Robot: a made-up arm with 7 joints. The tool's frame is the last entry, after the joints.
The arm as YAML. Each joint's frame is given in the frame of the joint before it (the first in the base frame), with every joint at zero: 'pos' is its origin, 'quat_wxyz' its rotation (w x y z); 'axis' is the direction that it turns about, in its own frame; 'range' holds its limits. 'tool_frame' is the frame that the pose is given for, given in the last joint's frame.
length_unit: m
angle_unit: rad
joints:
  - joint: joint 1
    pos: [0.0, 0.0, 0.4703]
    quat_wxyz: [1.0, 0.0, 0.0, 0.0]
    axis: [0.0, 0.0, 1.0]
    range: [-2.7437, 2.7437]
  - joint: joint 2
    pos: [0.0, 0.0, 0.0]
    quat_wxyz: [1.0, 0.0, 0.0, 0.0]
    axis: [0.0, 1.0, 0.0]
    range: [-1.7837, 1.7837]
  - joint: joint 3
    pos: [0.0, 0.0, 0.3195]
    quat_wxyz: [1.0, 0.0, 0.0, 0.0]
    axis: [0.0, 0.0, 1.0]
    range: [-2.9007, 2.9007]
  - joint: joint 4
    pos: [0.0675, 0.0, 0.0]
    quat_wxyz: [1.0, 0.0, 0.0, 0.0]
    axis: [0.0, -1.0, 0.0]
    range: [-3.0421, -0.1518]
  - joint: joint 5
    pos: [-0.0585, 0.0, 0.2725]
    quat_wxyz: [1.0, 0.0, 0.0, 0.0]
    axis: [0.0, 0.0, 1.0]
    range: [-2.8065, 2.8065]
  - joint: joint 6
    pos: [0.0, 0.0, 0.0]
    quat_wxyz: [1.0, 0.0, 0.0, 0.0]
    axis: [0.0, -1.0, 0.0]
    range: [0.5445, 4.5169]
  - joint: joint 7
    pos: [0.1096, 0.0, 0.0]
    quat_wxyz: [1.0, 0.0, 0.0, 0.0]
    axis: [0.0, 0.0, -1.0]
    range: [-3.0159, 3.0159]
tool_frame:
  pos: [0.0, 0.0, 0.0]
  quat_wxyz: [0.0, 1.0, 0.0, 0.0]
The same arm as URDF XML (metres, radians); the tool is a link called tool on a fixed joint. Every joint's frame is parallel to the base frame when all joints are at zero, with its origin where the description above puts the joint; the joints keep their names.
<robot name="arm">
<joint name="tool_joint" type="fixed"><parent link="link7"/><child link="tool"/><origin xyz="0 0 0" rpy="3.1416 0 0"/></joint>
<joint name="joint 7" type="revolute"><parent link="link6"/><child link="link7"/><origin xyz="0.1096 0 0"/><axis xyz="0 0 -1"/><limit lower="-3.0159" upper="3.0159"/></joint>
<joint name="joint 6" type="revolute"><parent link="link5"/><child link="link6"/><origin xyz="0 0 0"/><axis xyz="0 -1 0"/><limit lower="0.5445" upper="4.5169"/></joint>
<joint name="joint 5" type="revolute"><parent link="link4"/><child link="link5"/><origin xyz="-0.0585 0 0.2725"/><axis xyz="0 0 1"/><limit lower="-2.8065" upper="2.8065"/></joint>
<joint name="joint 4" type="revolute"><parent link="link3"/><child link="link4"/><origin xyz="0.0675 0 0"/><axis xyz="0 -1 0"/><limit lower="-3.0421" upper="-0.1518"/></joint>
<joint name="joint 3" type="revolute"><parent link="link2"/><child link="link3"/><origin xyz="0 0 0.3195"/><axis xyz="0 0 1"/><limit lower="-2.9007" upper="2.9007"/></joint>
<joint name="joint 2" type="revolute"><parent link="link1"/><child link="link2"/><origin xyz="0 0 0"/><axis xyz="0 1 0"/><limit lower="-1.7837" upper="1.7837"/></joint>
<joint name="joint 1" type="revolute"><parent link="base_link"/><child link="link1"/><origin xyz="0 0 0.4703"/><axis xyz="0 0 1"/><limit lower="-2.7437" upper="2.7437"/></joint>
<link name="base_link"/>
<link name="link1"/>
<link name="link2"/>
<link name="link3"/>
<link name="link4"/>
<link name="link5"/>
<link name="link6"/>
<link name="link7"/>
<link name="tool"/>
</robot>

